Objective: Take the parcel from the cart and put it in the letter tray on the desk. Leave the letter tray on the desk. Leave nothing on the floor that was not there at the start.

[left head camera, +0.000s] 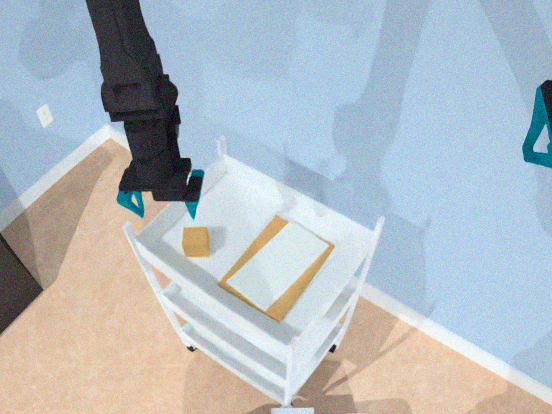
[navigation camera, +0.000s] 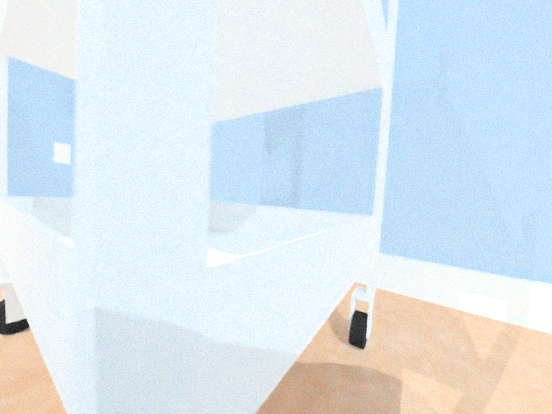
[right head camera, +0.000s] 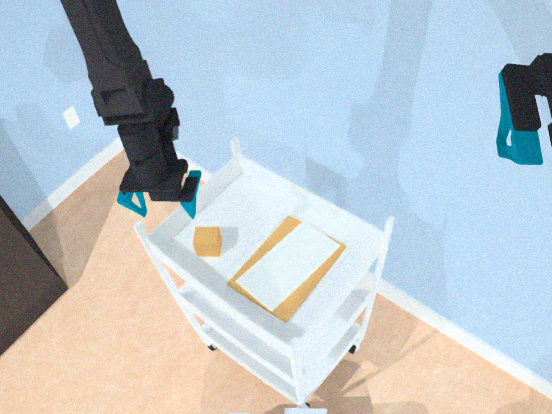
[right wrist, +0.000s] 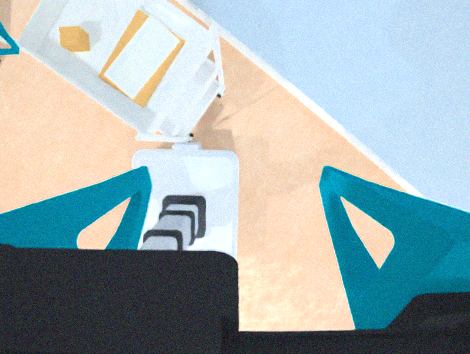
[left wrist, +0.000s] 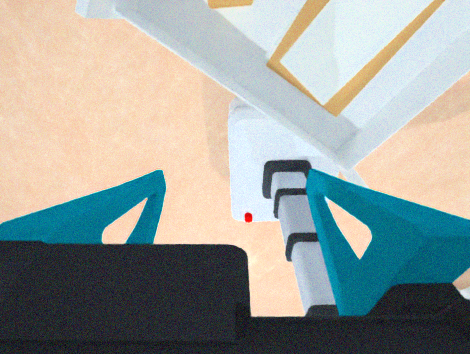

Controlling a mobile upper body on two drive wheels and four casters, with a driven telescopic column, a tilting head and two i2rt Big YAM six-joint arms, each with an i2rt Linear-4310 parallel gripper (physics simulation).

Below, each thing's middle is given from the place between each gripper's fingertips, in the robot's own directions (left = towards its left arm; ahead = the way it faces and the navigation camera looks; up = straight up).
Labels:
Now: left hand 250 mm above the small tan box (right head camera: pixel 207 241), 120 mm short of it and 10 mm to the right of it.
I see the small tan box 580 mm below my right hand, 460 mm to the left of it and 310 mm ahead of it.

